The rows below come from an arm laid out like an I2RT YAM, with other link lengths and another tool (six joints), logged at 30 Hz.
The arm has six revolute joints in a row. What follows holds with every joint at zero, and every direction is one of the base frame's. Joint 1 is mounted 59.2 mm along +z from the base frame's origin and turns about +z. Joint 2 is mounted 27.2 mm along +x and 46.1 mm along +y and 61.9 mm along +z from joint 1 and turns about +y. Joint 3 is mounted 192.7 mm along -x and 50.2 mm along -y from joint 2 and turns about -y. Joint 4 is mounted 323.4 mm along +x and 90.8 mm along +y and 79.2 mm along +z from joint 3 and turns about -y. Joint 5 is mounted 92.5 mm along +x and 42.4 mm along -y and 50.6 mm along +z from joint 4 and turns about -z. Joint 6 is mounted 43.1 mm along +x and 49 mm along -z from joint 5 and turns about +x. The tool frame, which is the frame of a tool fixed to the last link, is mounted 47 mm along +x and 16 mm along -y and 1 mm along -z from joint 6; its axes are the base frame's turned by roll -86.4, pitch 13.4 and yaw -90 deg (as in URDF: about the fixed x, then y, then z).
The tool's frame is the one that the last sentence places.
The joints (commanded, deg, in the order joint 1, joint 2, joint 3, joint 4, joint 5, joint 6), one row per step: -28.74 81.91 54.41 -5.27 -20.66 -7.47; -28.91 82.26 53.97 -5.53 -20.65 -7.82; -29.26 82.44 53.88 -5.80 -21.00 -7.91; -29.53 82.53 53.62 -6.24 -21.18 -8.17; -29.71 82.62 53.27 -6.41 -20.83 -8.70; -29.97 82.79 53.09 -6.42 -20.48 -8.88; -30.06 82.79 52.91 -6.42 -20.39 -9.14; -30.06 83.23 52.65 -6.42 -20.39 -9.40; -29.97 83.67 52.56 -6.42 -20.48 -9.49; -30.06 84.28 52.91 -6.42 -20.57 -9.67; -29.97 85.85 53.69 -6.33 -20.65 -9.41; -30.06 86.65 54.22 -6.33 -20.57 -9.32; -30.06 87.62 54.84 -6.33 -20.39 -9.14; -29.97 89.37 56.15 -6.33 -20.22 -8.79; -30.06 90.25 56.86 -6.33 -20.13 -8.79; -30.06 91.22 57.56 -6.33 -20.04 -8.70
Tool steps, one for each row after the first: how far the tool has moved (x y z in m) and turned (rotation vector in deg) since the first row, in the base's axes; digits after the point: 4 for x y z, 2 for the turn. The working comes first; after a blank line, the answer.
Tool pose at each row, in the base's axes (x y z in m, rotation vector in deg; the steps are taken from these numbers as rounded here): 0.4488 -0.1764 0.1363 -67.12 103.33 -47.39; 0.4468 -0.1769 0.1293 -67.57 104.14 -46.77; 0.4453 -0.1788 0.1265 -67.56 104.53 -46.24; 0.4432 -0.1798 0.1226 -67.80 105.10 -45.68; 0.4412 -0.1810 0.1186 -68.25 105.71 -45.79; 0.4396 -0.1833 0.1158 -68.23 106.35 -45.99; 0.4388 -0.1838 0.1143 -68.45 106.50 -46.09; 0.4380 -0.1833 0.1089 -68.86 106.92 -45.58; 0.4380 -0.1823 0.1048 -69.16 107.16 -45.02; 0.4387 -0.1834 0.1029 -69.34 107.28 -44.84; 0.4412 -0.1838 0.0972 -69.30 107.84 -43.95; 0.4423 -0.1854 0.0952 -69.18 108.22 -43.77; 0.4438 -0.1867 0.0924 -69.03 108.73 -43.51; 0.4475 -0.1883 0.0890 -68.81 109.31 -43.03; 0.4492 -0.1903 0.0876 -68.75 109.58 -43.00; 0.4510 -0.1915 0.0854 -68.70 109.90 -42.78

-0.0020 -0.0005 -0.0070 0.19 0.95 0.00; -0.0035 -0.0024 -0.0098 0.56 1.33 -0.01; -0.0056 -0.0034 -0.0137 0.81 1.98 0.01; -0.0076 -0.0046 -0.0177 0.50 2.64 -0.18; -0.0092 -0.0069 -0.0205 0.36 3.07 -0.63; -0.0100 -0.0074 -0.0220 0.18 3.27 -0.66; -0.0108 -0.0069 -0.0274 0.32 3.89 -0.51; -0.0108 -0.0059 -0.0315 0.54 4.33 -0.29; -0.0101 -0.0070 -0.0334 0.57 4.55 -0.20; -0.0076 -0.0074 -0.0391 1.18 5.11 -0.18; -0.0065 -0.0090 -0.0411 1.35 5.36 -0.37; -0.0050 -0.0103 -0.0439 1.58 5.71 -0.62; -0.0013 -0.0119 -0.0473 2.00 6.12 -0.85; 0.0004 -0.0139 -0.0487 2.04 6.29 -1.02; 0.0022 -0.0151 -0.0509 2.20 6.55 -1.13
